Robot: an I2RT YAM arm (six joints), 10 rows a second.
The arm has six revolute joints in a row. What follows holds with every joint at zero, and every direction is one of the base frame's.
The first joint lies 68 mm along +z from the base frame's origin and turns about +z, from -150 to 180 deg.
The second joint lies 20 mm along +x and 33.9 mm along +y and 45.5 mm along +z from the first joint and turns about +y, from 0 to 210 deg.
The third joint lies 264 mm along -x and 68.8 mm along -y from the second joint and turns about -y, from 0 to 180 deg.
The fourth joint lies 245 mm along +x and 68.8 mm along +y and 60 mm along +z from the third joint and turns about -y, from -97 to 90 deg.
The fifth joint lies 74 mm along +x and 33.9 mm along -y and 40.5 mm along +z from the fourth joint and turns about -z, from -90 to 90 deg.
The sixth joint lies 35.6 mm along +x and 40.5 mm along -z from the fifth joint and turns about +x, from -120 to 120 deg.
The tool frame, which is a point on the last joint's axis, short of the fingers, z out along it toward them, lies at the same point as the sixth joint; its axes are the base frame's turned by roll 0, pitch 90 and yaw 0 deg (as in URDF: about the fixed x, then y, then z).
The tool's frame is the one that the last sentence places.
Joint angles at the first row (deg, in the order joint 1, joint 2, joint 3, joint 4, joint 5, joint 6):
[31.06, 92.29, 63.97, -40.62, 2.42, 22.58]
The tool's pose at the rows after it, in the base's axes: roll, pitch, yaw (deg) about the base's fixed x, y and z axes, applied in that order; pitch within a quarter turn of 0, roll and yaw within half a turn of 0; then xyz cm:
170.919 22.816 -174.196 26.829 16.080 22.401
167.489 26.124 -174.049 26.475 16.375 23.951
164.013 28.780 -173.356 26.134 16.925 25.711
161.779 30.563 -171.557 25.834 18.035 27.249
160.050 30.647 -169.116 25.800 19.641 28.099
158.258 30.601 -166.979 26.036 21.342 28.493
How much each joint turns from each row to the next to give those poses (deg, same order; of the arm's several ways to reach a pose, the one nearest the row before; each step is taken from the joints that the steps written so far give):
[0.01, -2.08, 0.19, 1.12, -1.23, 0.59]
[0.61, -2.43, 0.34, 1.55, -1.68, -0.23]
[0.95, -1.75, 1.55, 0.43, -2.07, -0.33]
[1.84, -0.26, 2.66, -0.49, -1.40, -0.35]
[2.19, 1.70, 3.33, -0.92, -1.72, -0.18]
[1.89, 2.48, 3.15, -0.05, -1.82, -0.11]

